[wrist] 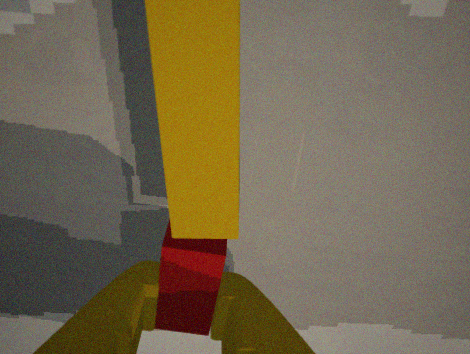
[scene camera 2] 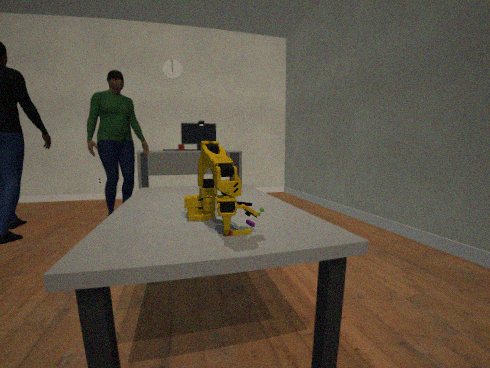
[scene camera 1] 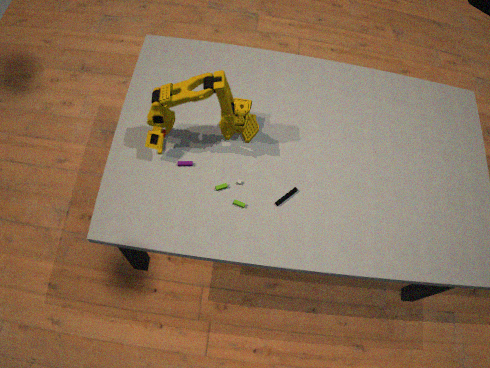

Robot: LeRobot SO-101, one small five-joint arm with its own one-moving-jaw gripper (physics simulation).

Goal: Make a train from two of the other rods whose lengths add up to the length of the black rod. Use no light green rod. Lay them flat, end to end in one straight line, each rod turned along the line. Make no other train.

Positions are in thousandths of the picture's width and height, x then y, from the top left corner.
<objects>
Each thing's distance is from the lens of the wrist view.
yellow rod (wrist: 416, 168): 0.04 m
red rod (wrist: 405, 773): 0.06 m
</objects>
